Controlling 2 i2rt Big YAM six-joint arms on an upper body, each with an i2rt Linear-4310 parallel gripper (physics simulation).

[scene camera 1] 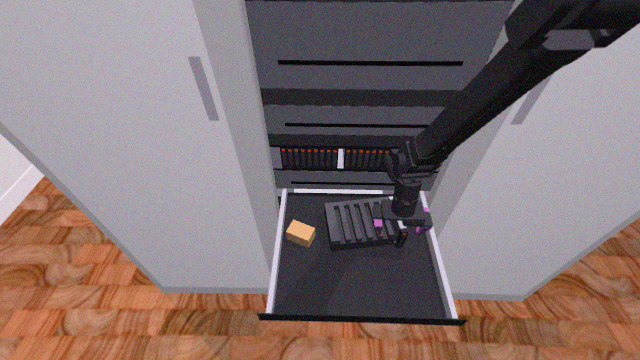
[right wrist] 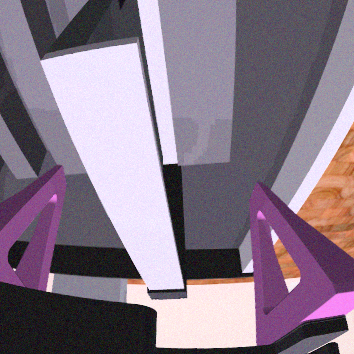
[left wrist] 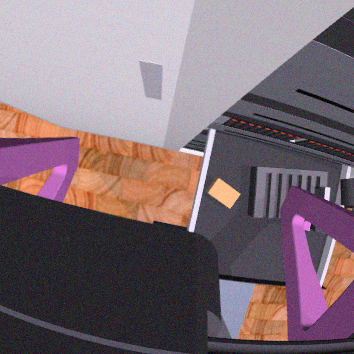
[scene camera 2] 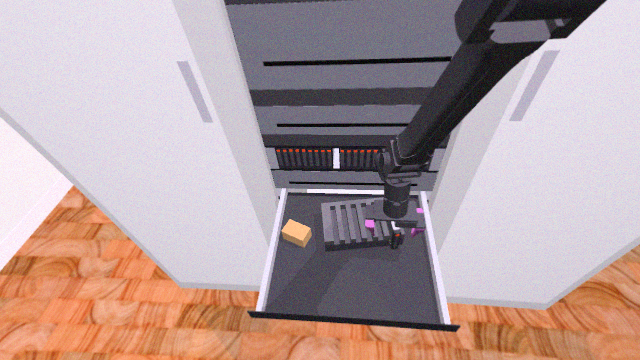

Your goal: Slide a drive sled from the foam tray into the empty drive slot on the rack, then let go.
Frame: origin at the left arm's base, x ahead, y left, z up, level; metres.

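Seen in the pictures: left gripper, between the fingertips: (left wrist: 185, 174); right gripper, between the fingertips: (scene camera 1: 397, 234) (scene camera 2: 392, 235).
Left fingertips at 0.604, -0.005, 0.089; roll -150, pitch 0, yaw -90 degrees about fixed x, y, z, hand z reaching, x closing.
Note:
Offsets run from my left fingertips to a thing's middle, as dx, dy, dz. "*": to the spot under its first point.
A drive sled {-0.017, -0.423, -0.562} (scene camera 1: 401, 239) (scene camera 2: 396, 240) (left wrist: 327, 193) (right wrist: 115, 165), with a long white top and a dark, red-marked front end, stands upright at the right end of the grey slotted foam tray {+0.007, -0.344, -0.607} (scene camera 1: 360, 245) (scene camera 2: 350, 246) (left wrist: 254, 192). A pale, narrow upright gap (scene camera 1: 340, 158) (scene camera 2: 336, 158) breaks the rack's row of red-topped drives. My right gripper (scene camera 1: 401, 231) (scene camera 2: 393, 230) (right wrist: 158, 182) is open, its fingers on both sides of the sled and apart from it; its body hides part of the tray. My left gripper (left wrist: 185, 174) is open and empty, away from the tray.
An open drawer (scene camera 1: 277, 255) (scene camera 2: 350, 321) (left wrist: 202, 180) with pale side walls holds the tray and an orange block {-0.029, -0.162, -0.615} (scene camera 1: 300, 233) (scene camera 2: 296, 233) (left wrist: 224, 193). Grey cabinet doors {* +0.104, +0.266, -0.340} (scene camera 1: 125, 125) (scene camera 2: 115, 140) flank the rack. My right arm crosses in front of the rack's right part.

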